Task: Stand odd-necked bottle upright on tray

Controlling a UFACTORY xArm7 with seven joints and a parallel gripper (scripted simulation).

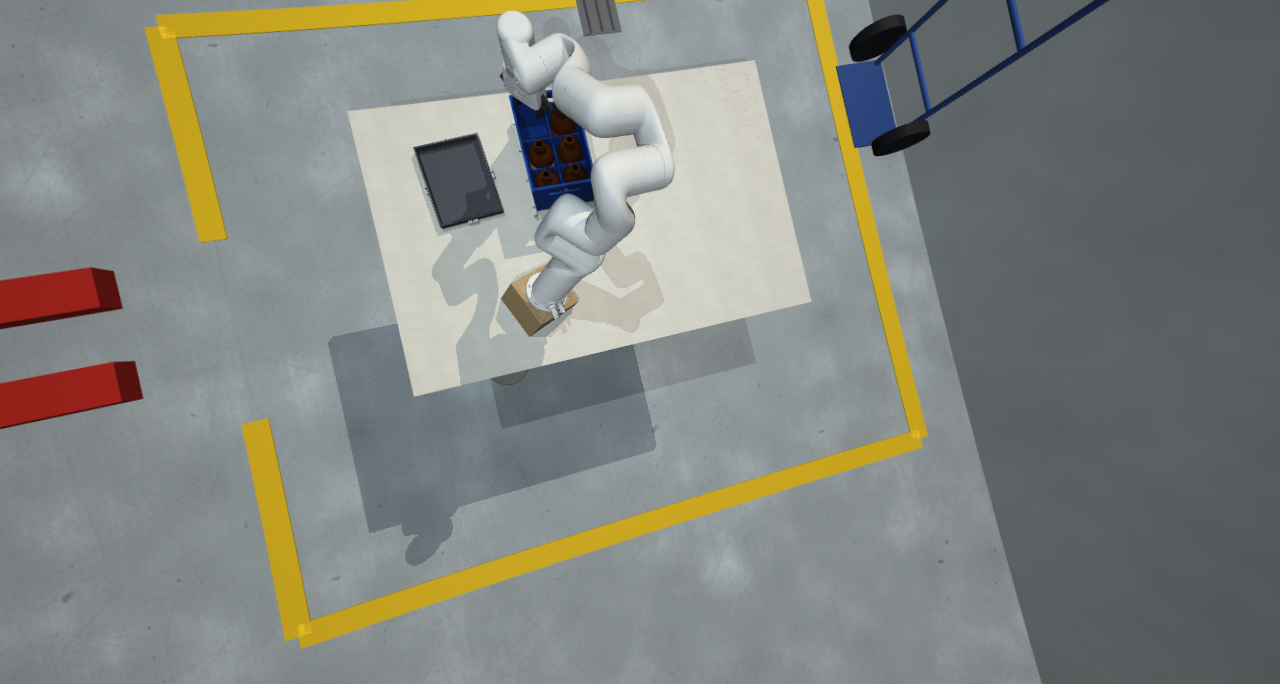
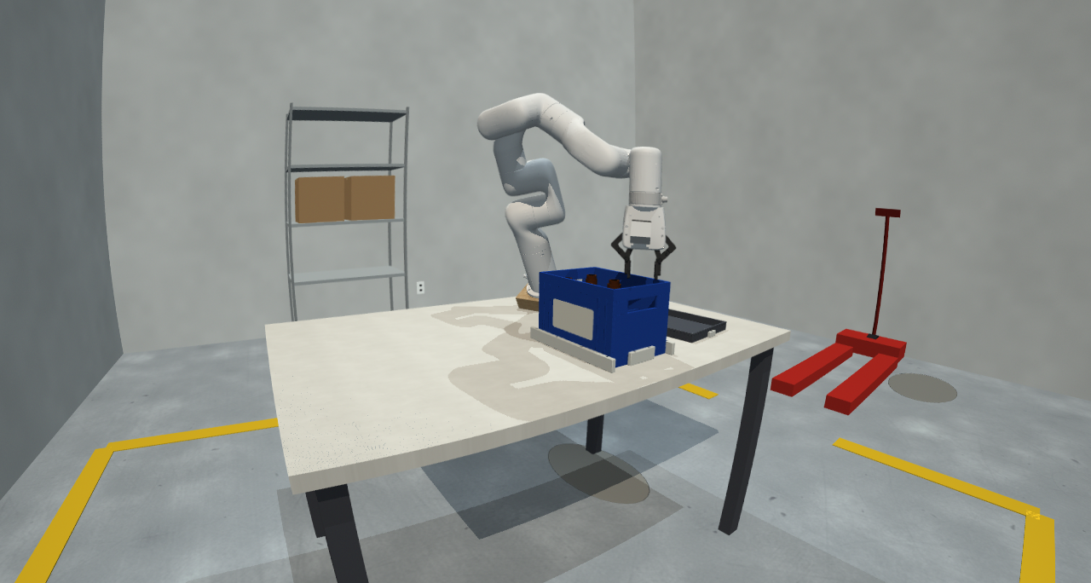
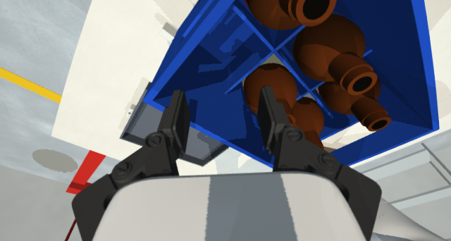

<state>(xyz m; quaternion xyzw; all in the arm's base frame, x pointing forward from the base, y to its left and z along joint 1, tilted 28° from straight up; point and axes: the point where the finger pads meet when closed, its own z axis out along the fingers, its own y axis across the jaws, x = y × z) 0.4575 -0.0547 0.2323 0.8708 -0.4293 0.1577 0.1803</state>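
The blue crate lies 11 cm below my hand, 9 cm behind it and 3 cm to the right of it. From my hand the other things lie so: dark grey tray (27 cm to the left, 19 cm below, 5 cm behind).
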